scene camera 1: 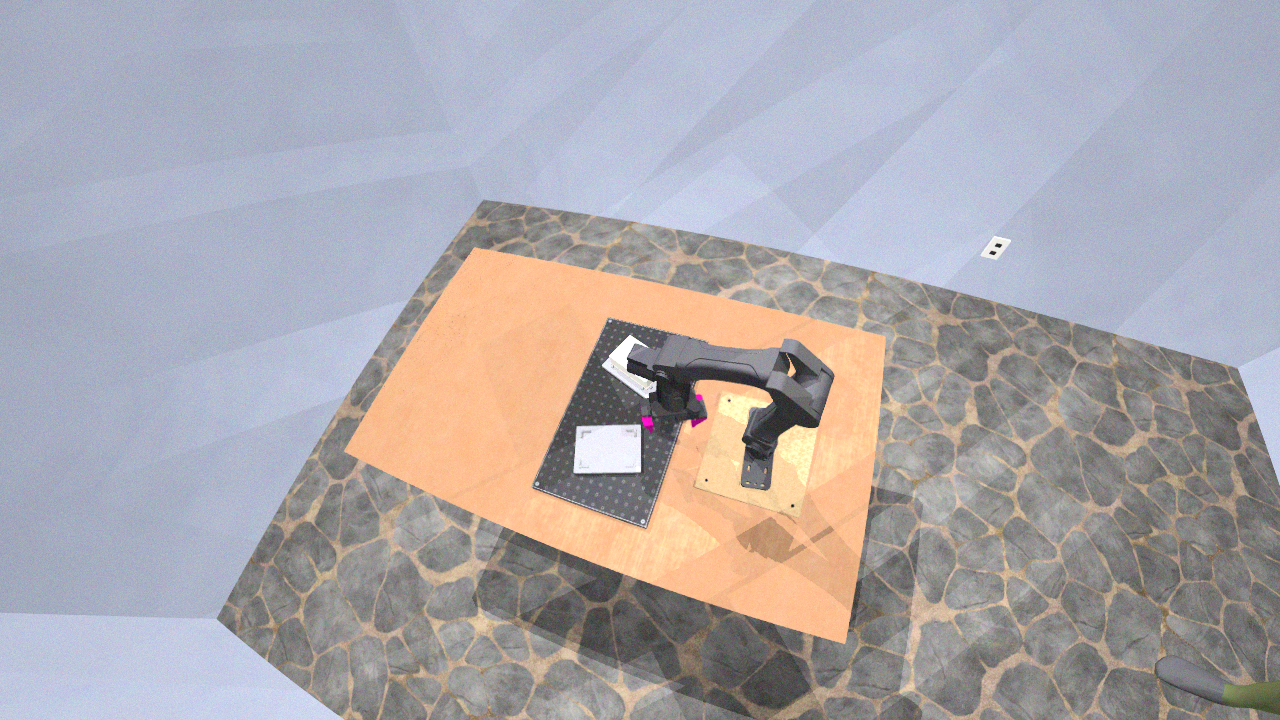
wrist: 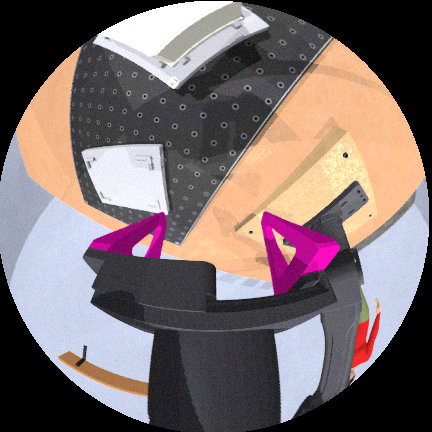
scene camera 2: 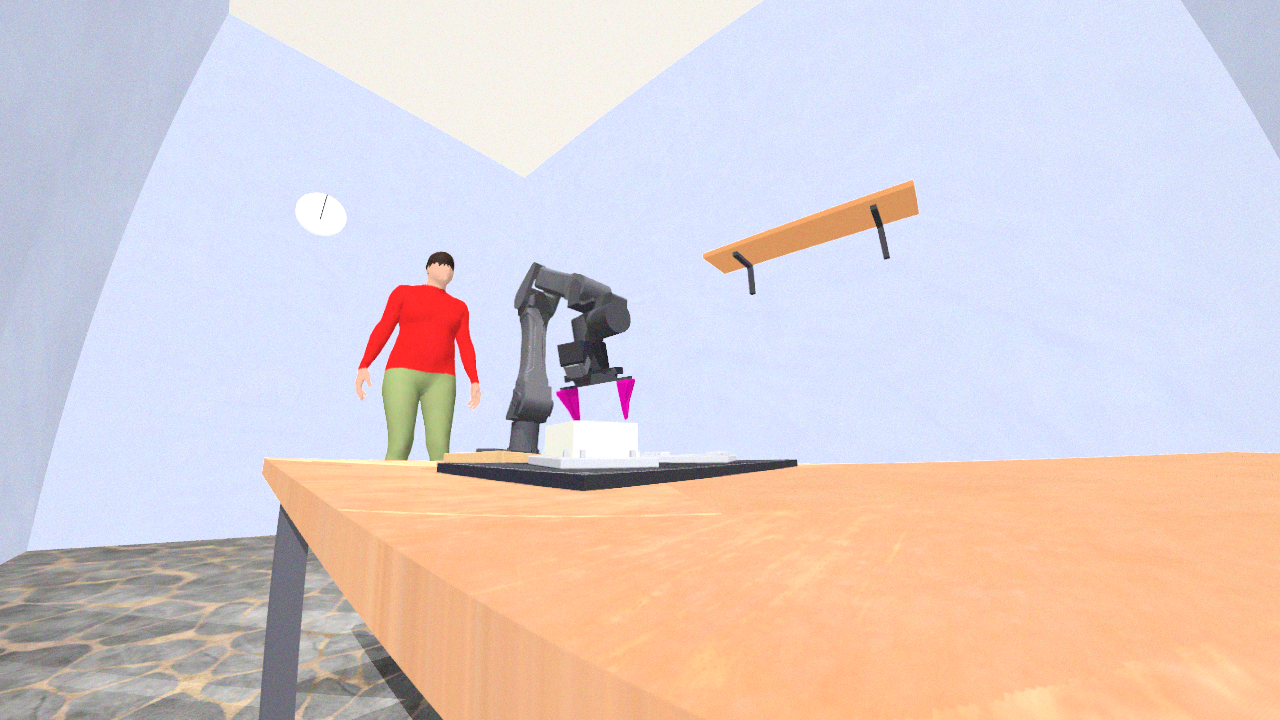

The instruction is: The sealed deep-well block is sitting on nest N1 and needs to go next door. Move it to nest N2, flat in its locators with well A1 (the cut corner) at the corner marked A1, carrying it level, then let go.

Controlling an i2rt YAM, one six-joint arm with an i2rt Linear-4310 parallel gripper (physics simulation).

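Seen in the pictures: gripper, fingertip midpoint: (scene camera 1: pixel 671 428) (wrist: pixel 213 216); arm's base, origin of the base link: (scene camera 1: pixel 759 448) (wrist: pixel 324 220) (scene camera 2: pixel 522 457).
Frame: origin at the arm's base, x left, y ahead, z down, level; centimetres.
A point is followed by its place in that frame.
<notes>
The white deep-well block (scene camera 1: pixel 624 349) @[z -4.9, x -19.3, y 37.4 cm] (scene camera 2: pixel 590 437) @[z -3.0, x -22.2, y 38.0 cm] (wrist: pixel 185 22) sits on a light grey nest (scene camera 2: pixel 595 462) @[z -0.2, x -23.2, y 39.7 cm] (wrist: pixel 177 76) @[z -0.7, x -9.6, y 29.2 cm]. The nest's A1 label shows at its near corner in the wrist view. The arm hides part of both in scene camera 1. The other nest (scene camera 1: pixel 608 449) @[z -0.8, x 6.8, y 36.0 cm] (wrist: pixel 127 175) @[z -0.7, x 4.8, y 34.5 cm] is empty, with corner locators showing; it also shows low behind the block in scene camera 2. My gripper (scene camera 1: pixel 671 425) @[z -6.8, x 0.9, y 21.3 cm] (scene camera 2: pixel 600 418) @[z -6.8, x 0.9, y 21.3 cm] (wrist: pixel 213 216) @[z -6.8, x 0.9, y 21.3 cm] is open wide and empty, its magenta fingers pointing down. In scene camera 1 it appears beside the block, toward the arm's base. I cannot read the N1 and N2 marks.
Both nests stand on a black perforated board (scene camera 1: pixel 595 402) @[z 0.4, x -5.4, y 42.7 cm] (scene camera 2: pixel 698 473) @[z 1.1, x -15.4, y 48.4 cm] (wrist: pixel 140 120) @[z 0.4, x -3.6, y 33.2 cm] on the wooden table (scene camera 1: pixel 465 358) @[z 1.7, x -12.9, y 86.0 cm] (scene camera 2: pixel 805 555) @[z 1.7, x -43.8, y 64.7 cm]. The arm's pale base plate (scene camera 1: pixel 716 465) @[z 0.2, x 5.9, y 9.7 cm] (wrist: pixel 325 165) @[z -0.9, x -7.8, y 10.1 cm] lies beside the board. A person (scene camera 2: pixel 425 331) stands behind the table, and a wall shelf (scene camera 2: pixel 814 228) hangs beyond.
</notes>
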